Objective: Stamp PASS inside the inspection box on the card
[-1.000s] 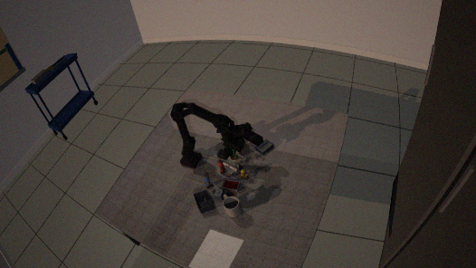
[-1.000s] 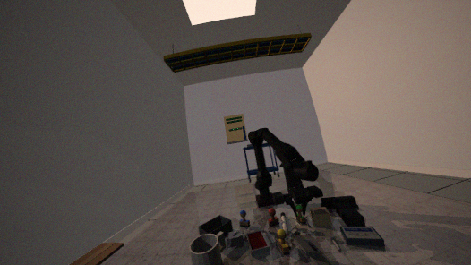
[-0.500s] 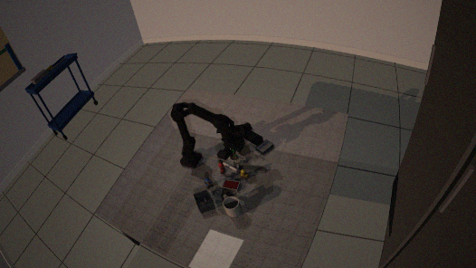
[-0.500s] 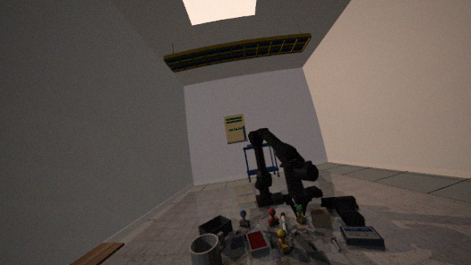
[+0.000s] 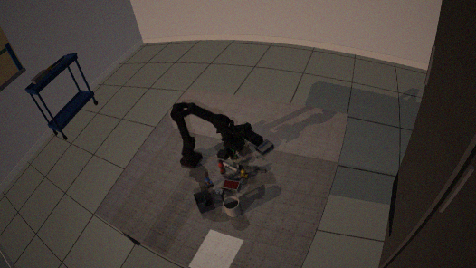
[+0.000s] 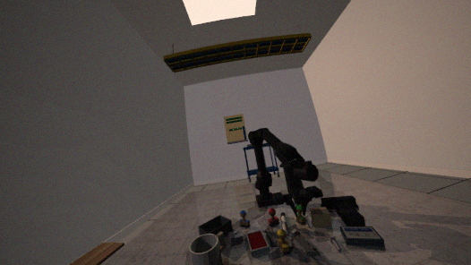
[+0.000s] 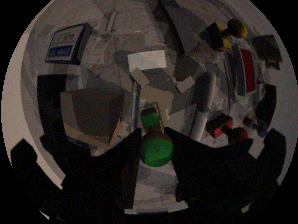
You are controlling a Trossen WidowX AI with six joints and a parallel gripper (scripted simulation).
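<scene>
My gripper tip is now right at the green-knobbed stamp. From my gripper tip the other things lie so: pale card 30 mm below, 10 mm to the right, 10 mm ahead; then cardboard box 70 mm to the left, 20 mm ahead; then red-knobbed stamp 110 mm to the right, 10 mm behind.
</scene>
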